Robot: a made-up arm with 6 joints. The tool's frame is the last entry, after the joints.
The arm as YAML. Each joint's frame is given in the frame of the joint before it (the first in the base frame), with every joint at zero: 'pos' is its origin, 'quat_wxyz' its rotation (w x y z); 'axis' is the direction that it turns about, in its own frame. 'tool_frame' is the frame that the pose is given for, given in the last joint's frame.
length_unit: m
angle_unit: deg
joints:
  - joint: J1
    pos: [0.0, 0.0, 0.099]
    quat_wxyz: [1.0, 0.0, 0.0, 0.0]
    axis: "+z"
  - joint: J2
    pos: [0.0, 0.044, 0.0]
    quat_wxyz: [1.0, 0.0, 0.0, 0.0]
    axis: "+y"
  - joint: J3
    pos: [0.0, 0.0, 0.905]
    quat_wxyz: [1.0, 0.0, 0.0, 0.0]
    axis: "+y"
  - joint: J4
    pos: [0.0, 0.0, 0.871]
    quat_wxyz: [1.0, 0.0, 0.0, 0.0]
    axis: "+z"
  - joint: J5
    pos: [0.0, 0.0, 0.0]
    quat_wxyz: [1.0, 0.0, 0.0, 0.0]
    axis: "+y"
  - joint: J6
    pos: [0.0, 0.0, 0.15]
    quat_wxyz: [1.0, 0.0, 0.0, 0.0]
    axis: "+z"
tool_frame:
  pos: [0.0, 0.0, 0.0]
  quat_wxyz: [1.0, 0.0, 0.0, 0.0]
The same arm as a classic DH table. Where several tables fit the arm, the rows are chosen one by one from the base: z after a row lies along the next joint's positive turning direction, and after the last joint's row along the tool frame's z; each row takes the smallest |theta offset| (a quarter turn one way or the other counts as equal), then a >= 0, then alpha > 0; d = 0 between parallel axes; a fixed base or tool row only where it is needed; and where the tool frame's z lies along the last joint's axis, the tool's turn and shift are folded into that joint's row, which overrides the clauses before.
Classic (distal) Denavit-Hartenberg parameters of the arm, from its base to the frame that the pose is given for. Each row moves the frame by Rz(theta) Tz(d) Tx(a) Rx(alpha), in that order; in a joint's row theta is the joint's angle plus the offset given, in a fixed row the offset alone. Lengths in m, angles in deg.
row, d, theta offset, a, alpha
J1, 0.099, 0, 0, -90
J2, 0, -90, 0.905, 0
J3, 0.044, 90, 0, 90
J4, 0.871, 0, 0, -90
J5, 0, 0, 0, 90
J6, 0.15, 0, 0, 0

